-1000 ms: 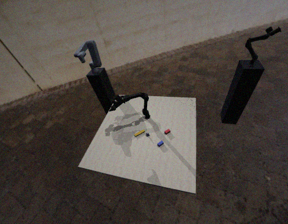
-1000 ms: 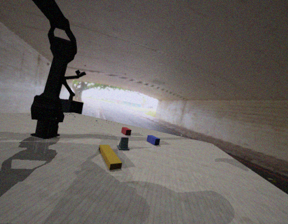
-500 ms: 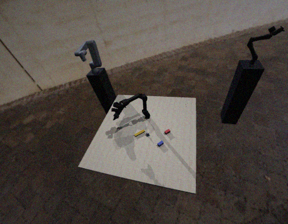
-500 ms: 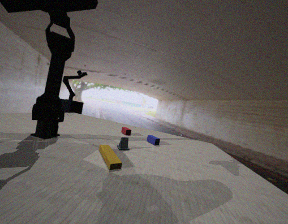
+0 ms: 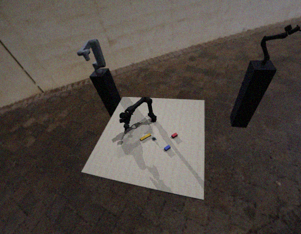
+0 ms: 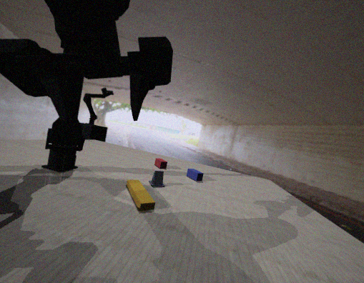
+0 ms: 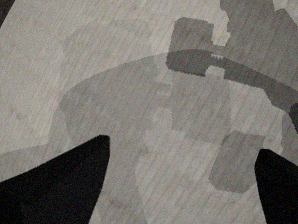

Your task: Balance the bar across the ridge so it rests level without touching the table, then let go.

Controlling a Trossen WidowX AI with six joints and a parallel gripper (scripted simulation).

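Right now the yellow bar is 210 mm to the left of my gripper tip, 160 mm below it and 30 mm behind it. The rest, counted from my gripper tip: red block: 560 mm to the left, 160 mm below, 100 mm behind; then blue block: 500 mm to the left, 160 mm below, 80 mm ahead.
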